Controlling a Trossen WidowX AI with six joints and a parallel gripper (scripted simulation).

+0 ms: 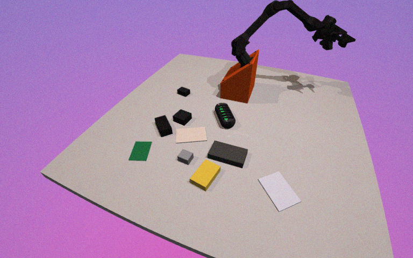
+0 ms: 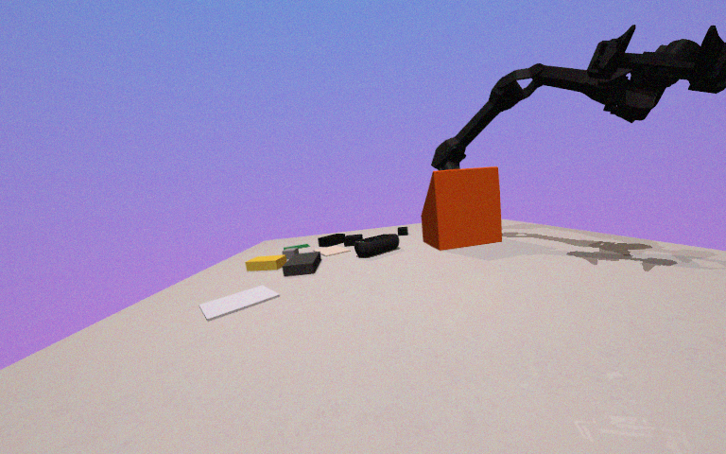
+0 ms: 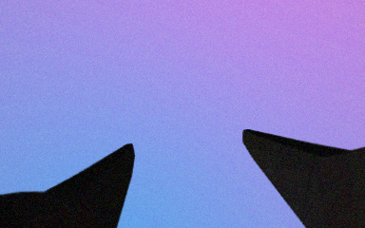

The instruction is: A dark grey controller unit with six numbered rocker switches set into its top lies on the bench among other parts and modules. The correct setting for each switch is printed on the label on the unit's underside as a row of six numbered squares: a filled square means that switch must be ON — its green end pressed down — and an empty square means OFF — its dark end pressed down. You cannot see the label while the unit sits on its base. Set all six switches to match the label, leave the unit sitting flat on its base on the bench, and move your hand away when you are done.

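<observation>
My gripper tip is now 63 cm short of the beige card, 53 cm to the left of it and 37 cm above it. From my gripper tip the other things lie so: grey cube (76 cm ahead, 47 cm to the right, 35 cm below); then yellow block (80 cm ahead, 36 cm to the right, 36 cm below); then dark grey box (67 cm ahead, 36 cm below, 33 cm to the right).
</observation>
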